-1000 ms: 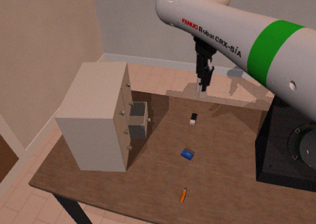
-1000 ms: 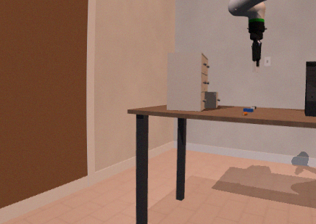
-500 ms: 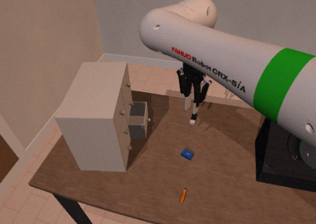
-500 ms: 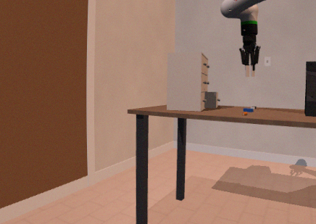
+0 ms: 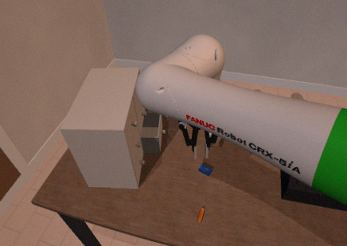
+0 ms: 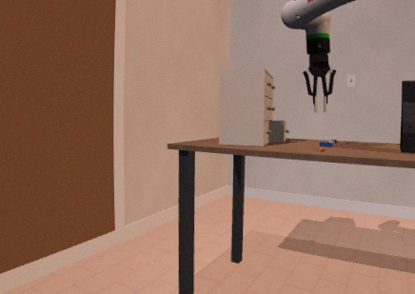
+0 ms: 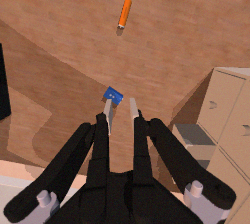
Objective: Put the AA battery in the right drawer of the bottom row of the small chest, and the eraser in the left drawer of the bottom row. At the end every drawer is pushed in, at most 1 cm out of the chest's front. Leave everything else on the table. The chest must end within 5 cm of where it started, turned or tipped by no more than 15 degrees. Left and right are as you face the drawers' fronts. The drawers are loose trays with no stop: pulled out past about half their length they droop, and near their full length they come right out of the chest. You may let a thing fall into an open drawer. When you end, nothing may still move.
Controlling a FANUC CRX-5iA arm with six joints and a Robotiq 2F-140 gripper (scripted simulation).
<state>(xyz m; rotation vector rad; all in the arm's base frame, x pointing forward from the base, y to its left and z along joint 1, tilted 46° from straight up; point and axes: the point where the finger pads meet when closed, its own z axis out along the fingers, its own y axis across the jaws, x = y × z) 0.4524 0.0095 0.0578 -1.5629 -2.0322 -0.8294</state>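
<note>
Right now my hand is 3 cm past the orange AA battery, 15 cm to the right of it and 17 cm above it. Round my hand: blue AA battery: 1 cm behind, 4 cm to the right, 16 cm below; eraser: 3 cm behind, 24 cm to the right, 17 cm below.
</note>
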